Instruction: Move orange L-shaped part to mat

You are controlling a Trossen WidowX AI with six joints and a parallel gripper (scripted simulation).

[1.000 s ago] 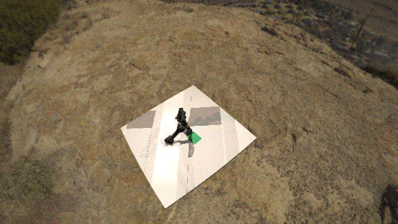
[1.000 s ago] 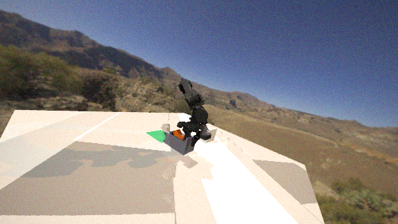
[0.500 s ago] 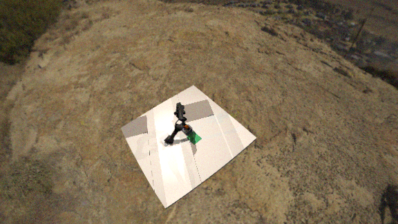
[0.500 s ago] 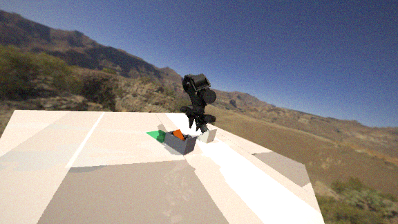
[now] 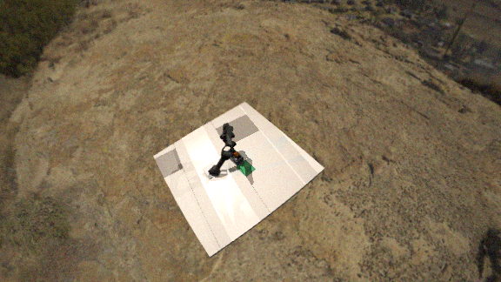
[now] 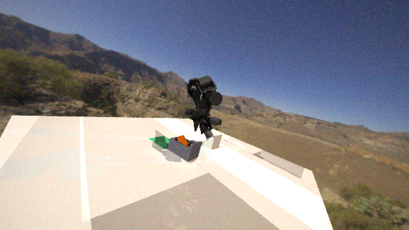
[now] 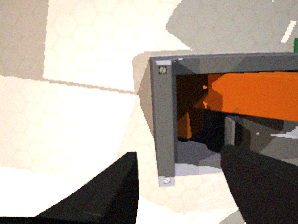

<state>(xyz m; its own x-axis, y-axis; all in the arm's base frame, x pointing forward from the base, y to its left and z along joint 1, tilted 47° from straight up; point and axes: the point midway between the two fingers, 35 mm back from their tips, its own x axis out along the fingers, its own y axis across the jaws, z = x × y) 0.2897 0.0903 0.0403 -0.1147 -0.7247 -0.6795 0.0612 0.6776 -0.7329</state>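
My gripper tip is now 10 mm past the orange L-shaped part, 40 mm to the left of it and 100 mm above it. Round my gripper tip: green mat (20 mm behind, 220 mm to the right, 160 mm below).
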